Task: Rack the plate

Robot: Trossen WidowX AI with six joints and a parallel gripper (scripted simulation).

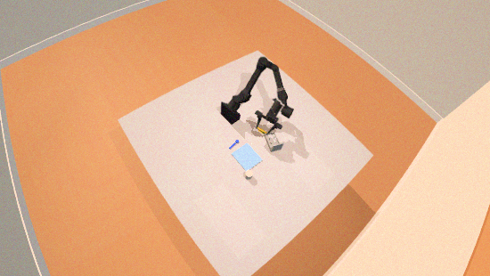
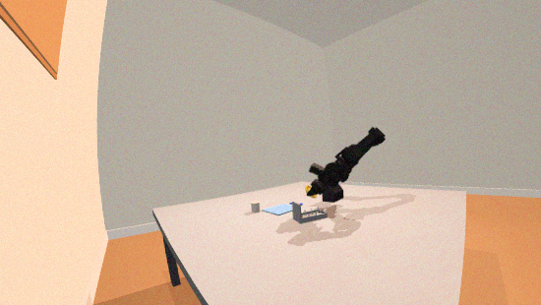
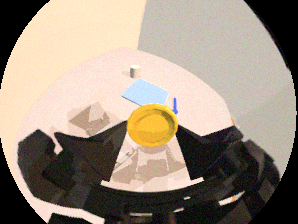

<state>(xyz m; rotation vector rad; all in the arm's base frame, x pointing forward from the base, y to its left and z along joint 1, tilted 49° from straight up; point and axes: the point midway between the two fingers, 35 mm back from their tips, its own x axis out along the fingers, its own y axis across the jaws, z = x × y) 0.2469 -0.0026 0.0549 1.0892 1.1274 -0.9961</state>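
Now: gripper tip 8 cm short of the grey dish rack, 7 cm above it and 5 cm to the right of it. The rest, counted from my gripper tip: cup 24 cm to the right, 12 cm ahead, 7 cm below; then plate 1 cm to the left; then blue utensil 14 cm to the right, 9 cm below, 9 cm behind.
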